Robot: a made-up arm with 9 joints.
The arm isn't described. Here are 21 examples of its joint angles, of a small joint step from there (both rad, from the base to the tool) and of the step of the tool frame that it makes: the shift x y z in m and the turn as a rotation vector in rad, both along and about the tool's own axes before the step.
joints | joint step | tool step
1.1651 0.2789 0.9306 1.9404 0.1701 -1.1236 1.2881 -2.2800 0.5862 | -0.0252 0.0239 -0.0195 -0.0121 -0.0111 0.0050 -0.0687 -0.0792 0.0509 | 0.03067 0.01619 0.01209 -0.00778 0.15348 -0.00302
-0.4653 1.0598 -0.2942 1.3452 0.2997 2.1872 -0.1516 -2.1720 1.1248 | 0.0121 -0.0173 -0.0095 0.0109 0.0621 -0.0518 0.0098 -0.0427 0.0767 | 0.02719 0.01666 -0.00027 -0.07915 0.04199 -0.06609
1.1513 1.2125 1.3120 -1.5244 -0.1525 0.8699 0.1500 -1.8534 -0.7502 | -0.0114 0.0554 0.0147 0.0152 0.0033 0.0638 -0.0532 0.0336 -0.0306 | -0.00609 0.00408 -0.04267 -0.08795 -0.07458 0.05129
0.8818 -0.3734 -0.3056 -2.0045 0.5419 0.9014 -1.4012 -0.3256 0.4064 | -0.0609 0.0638 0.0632 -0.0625 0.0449 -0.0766 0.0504 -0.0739 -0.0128 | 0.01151 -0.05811 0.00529 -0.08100 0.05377 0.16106
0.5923 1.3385 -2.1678 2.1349 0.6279 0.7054 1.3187 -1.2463 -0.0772 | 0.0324 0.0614 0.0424 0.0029 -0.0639 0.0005 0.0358 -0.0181 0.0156 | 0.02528 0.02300 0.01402 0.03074 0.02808 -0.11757
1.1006 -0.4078 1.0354 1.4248 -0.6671 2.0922 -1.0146 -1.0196 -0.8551 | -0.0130 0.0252 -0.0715 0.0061 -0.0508 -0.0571 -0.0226 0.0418 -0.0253 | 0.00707 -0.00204 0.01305 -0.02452 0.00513 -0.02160
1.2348 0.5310 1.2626 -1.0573 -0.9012 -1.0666 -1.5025 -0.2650 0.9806 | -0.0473 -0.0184 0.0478 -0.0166 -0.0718 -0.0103 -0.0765 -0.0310 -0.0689 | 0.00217 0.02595 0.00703 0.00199 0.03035 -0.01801
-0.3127 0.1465 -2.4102 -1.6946 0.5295 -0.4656 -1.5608 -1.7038 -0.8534 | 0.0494 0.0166 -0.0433 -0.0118 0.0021 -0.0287 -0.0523 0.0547 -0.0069 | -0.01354 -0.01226 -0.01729 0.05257 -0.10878 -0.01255
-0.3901 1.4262 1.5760 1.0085 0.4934 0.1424 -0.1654 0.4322 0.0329 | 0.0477 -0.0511 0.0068 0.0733 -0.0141 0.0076 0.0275 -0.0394 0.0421 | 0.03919 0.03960 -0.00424 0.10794 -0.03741 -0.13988
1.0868 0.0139 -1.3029 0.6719 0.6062 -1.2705 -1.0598 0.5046 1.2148 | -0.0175 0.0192 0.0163 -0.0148 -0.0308 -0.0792 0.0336 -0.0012 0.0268 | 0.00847 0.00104 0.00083 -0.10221 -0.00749 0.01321
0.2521 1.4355 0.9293 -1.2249 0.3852 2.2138 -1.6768 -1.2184 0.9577 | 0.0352 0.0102 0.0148 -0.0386 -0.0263 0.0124 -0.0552 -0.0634 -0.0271 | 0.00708 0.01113 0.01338 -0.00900 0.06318 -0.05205
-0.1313 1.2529 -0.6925 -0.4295 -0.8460 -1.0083 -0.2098 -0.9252 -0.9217 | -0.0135 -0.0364 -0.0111 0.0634 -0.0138 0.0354 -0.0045 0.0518 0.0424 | 0.00468 0.00224 -0.01470 0.00434 -0.01338 -0.00238
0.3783 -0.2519 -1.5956 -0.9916 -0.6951 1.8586 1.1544 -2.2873 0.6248 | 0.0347 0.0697 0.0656 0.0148 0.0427 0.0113 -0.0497 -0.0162 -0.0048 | 0.01332 -0.03365 0.00226 0.05589 0.03871 0.12850
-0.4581 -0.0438 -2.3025 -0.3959 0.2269 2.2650 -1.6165 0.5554 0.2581 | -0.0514 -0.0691 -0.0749 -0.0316 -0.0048 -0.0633 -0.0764 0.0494 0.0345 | 0.00228 -0.02024 -0.00647 -0.07802 -0.02967 0.00519
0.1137 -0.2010 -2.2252 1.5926 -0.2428 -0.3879 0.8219 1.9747 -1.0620 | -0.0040 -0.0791 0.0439 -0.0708 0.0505 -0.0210 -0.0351 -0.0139 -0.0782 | -0.02390 -0.06419 0.05126 0.13129 0.04269 0.16909
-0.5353 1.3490 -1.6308 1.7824 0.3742 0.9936 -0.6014 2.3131 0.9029 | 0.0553 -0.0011 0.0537 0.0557 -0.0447 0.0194 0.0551 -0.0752 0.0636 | 0.03151 0.01522 -0.00124 -0.03217 0.02680 -0.00078
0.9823 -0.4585 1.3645 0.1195 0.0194 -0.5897 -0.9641 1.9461 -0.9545 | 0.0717 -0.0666 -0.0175 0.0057 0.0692 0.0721 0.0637 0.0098 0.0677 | 0.09412 0.03179 -0.02729 -0.02738 -0.09038 -0.28686
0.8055 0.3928 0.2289 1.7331 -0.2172 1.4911 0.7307 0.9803 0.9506 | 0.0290 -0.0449 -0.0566 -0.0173 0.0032 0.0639 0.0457 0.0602 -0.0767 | -0.03824 -0.06274 -0.01152 0.16901 -0.11911 0.18098
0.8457 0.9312 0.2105 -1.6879 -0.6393 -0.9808 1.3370 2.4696 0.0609 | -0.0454 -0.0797 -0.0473 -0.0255 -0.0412 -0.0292 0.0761 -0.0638 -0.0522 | 0.01749 0.01506 0.00547 -0.06826 0.05665 -0.03431
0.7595 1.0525 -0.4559 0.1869 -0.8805 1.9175 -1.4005 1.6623 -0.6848 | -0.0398 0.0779 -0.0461 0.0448 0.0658 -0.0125 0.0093 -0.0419 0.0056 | 0.02893 0.00526 0.03913 0.05823 0.21162 -0.03064
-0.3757 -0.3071 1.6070 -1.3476 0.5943 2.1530 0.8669 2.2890 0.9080 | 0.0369 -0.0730 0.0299 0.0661 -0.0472 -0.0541 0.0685 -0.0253 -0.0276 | 0.02548 -0.03630 0.02251 0.02233 0.11760 0.10308
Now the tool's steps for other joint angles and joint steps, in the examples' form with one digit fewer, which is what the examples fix.
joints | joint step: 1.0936 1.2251 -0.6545 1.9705 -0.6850 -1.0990 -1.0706 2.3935 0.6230 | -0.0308 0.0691 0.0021 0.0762 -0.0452 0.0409 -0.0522 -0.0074 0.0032
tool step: -0.0040 -0.0167 0.0558 0.0301 0.1248 0.0383
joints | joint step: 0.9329 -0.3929 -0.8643 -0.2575 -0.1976 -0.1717 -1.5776 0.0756 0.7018 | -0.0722 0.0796 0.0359 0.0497 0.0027 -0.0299 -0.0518 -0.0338 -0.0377
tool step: 0.0186 0.0192 0.0262 -0.1923 0.0216 0.0735
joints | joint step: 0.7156 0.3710 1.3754 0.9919 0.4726 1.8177 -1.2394 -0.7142 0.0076 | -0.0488 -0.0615 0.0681 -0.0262 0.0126 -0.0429 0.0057 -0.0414 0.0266
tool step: 0.0035 0.0447 -0.0168 -0.0132 -0.0034 -0.1430
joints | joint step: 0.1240 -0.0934 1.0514 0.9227 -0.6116 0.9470 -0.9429 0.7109 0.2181 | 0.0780 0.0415 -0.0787 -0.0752 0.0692 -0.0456 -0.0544 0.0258 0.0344
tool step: -0.0183 0.0060 -0.0390 0.1395 -0.0045 -0.0426
